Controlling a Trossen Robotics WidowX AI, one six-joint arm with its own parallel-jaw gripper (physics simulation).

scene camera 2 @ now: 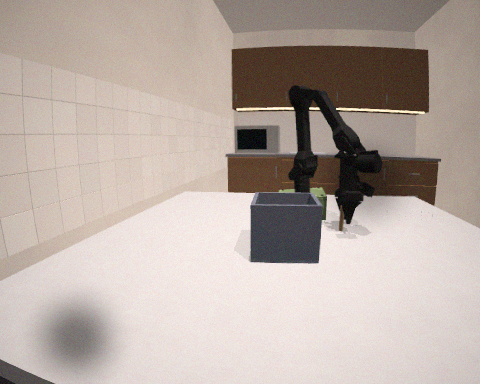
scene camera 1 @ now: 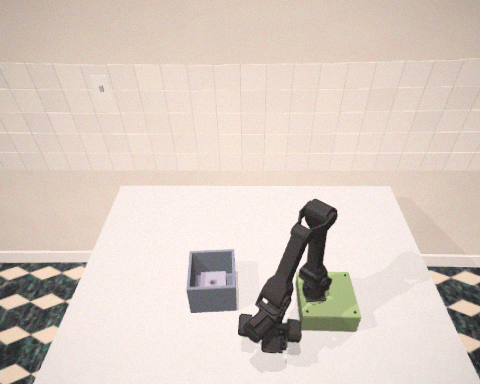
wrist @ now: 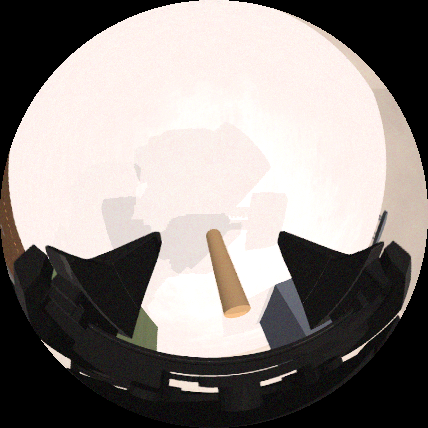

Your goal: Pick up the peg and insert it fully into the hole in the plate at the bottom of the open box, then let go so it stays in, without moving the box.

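Places are measured from the arm's base along level axes (x left, y ahead, z down), in millimetres.
Pixels of known places: gripper, fingertip midpoint: [scene camera 2: 345, 221] [wrist: 220, 238]; arm's base at its link origin: [scene camera 1: 314, 293].
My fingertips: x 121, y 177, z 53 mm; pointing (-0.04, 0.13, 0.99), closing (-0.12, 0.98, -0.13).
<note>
For each thing: its top centre in the pictures, then the offset to it from my fingertips. Level surfaces: height alone.
- tan wooden peg at its top centre: [wrist: 237, 311] [scene camera 2: 342, 206] dz -51, dx -14, dy -3 mm
- open blue-grey box at its top centre: [wrist: 327, 339] [scene camera 2: 285, 198] [scene camera 1: 211, 268] dz -109, dx -207, dy +160 mm
- light plate at its top centre: [scene camera 1: 213, 281] dz -32, dx -207, dy +160 mm
- white table at its surface level: dz +29 mm
The tan wooden peg [scene camera 2: 341, 220] [wrist: 225, 275] stands upright on the table. In scene camera 1 the arm hides it. My gripper [scene camera 1: 272, 340] [scene camera 2: 349, 220] [wrist: 220, 238] is open and low over the table, pointing down. In the wrist view the peg is between the two spread fingers, with a gap to each. The open blue-grey box [scene camera 1: 212, 301] [scene camera 2: 285, 234] [wrist: 281, 320] stands apart from the peg. The light plate [scene camera 1: 220, 277] with its dark hole [scene camera 1: 213, 282] shows at the box's bottom in scene camera 1; the box's walls hide it in scene camera 2.
The arm stands at a green block [scene camera 1: 340, 295] [scene camera 2: 322, 205] [wrist: 147, 330], which is to the right of the box in scene camera 1. The white table [scene camera 1: 150, 220] [scene camera 2: 150, 300] carries them. A tiled wall [scene camera 1: 225, 115] rises behind the table.
</note>
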